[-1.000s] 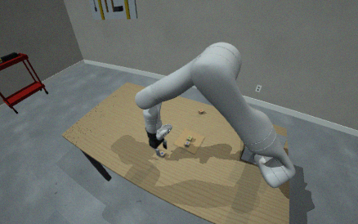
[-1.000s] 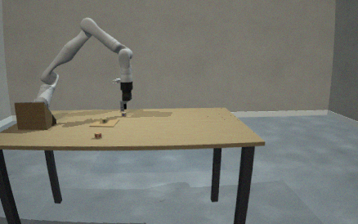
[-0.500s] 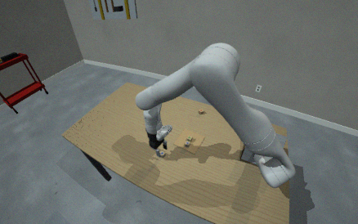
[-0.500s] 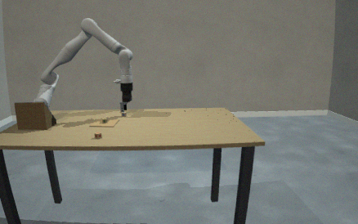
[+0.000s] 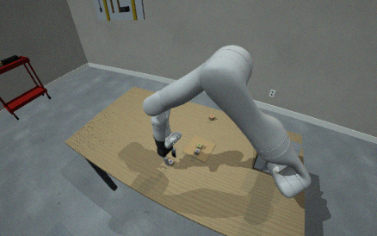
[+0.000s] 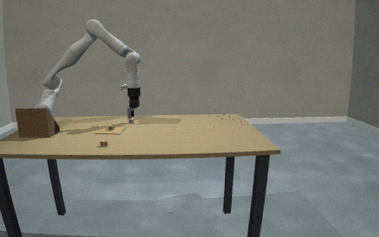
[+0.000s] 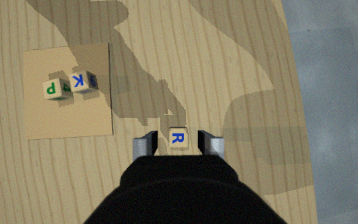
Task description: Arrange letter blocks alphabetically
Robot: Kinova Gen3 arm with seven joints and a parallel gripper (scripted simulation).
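Now: the blue R block 4 cm below my hand. Round my hand: blue K block (10 cm behind, 12 cm to the right, 4 cm below); tan mat (9 cm behind, 16 cm to the right, 5 cm below); green P block (9 cm behind, 16 cm to the right, 4 cm below).
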